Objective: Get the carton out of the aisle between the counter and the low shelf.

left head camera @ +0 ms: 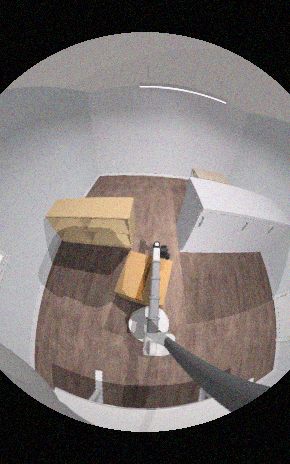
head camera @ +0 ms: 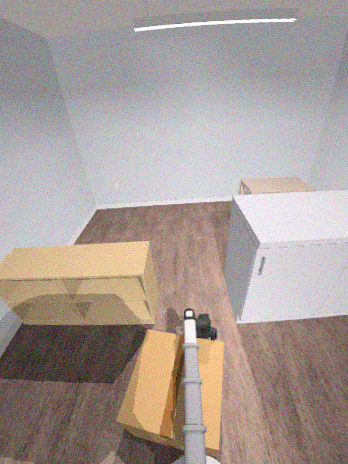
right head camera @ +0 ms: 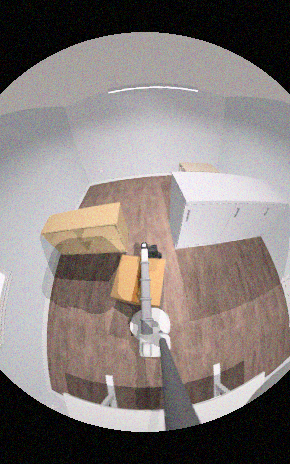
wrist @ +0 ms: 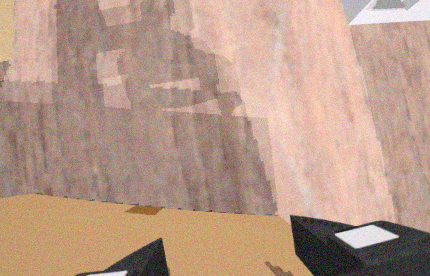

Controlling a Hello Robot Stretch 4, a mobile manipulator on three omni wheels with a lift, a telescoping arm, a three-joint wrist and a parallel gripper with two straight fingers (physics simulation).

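Frame: origin at the robot's base, x ahead, y left, z up, level; metres.
Seen in the pictures: gripper, fingertip midpoint: point(wrist: 229, 246).
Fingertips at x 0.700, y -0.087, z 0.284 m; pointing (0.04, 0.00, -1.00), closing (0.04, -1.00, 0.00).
A point is followed by its place in that frame.
The orange-brown carton point(head camera: 150, 375) {x 0.478, y 0.213, z 0.379 m} point(left head camera: 132, 277) {x 0.439, y 0.192, z 0.379 m} point(right head camera: 125, 280) {x 0.443, y 0.203, z 0.379 m} point(wrist: 75, 225) {x 0.701, y 0.083, z 0.149 m} stands on the floor under my extended arm, close in front of my base. Its far left corner is near the low shelf's front right corner; I cannot tell if they touch. The low shelf point(head camera: 85, 257) {x 1.196, y 0.773, z 0.583 m} point(left head camera: 95, 207) {x 1.149, y 0.730, z 0.583 m} point(right head camera: 85, 220) {x 1.100, y 0.703, z 0.583 m}, light wood, stands on the left. The white counter point(head camera: 295, 215) {x 1.166, y -0.701, z 0.883 m} point(left head camera: 230, 197) {x 1.178, y -0.828, z 0.883 m} point(right head camera: 230, 187) {x 1.148, y -1.008, z 0.883 m} stands on the right. My gripper point(wrist: 229, 246) {x 0.700, y -0.087, z 0.284 m} is open and empty, fingertips over the carton's far part. In the head views the wrist partly hides the fingers.
The aisle floor point(head camera: 187, 260) {x 1.787, y -0.008, z -0.027 m} runs between shelf and counter to the back wall. A small wooden table point(head camera: 275, 185) {x 2.798, y -1.339, z 0.423 m} point(left head camera: 210, 175) {x 2.804, y -1.324, z 0.423 m} point(right head camera: 197, 167) {x 2.764, y -1.286, z 0.423 m} stands behind the counter. White supports point(left head camera: 98, 382) point(right head camera: 216, 376) stand behind my base. A wall is left of the shelf.
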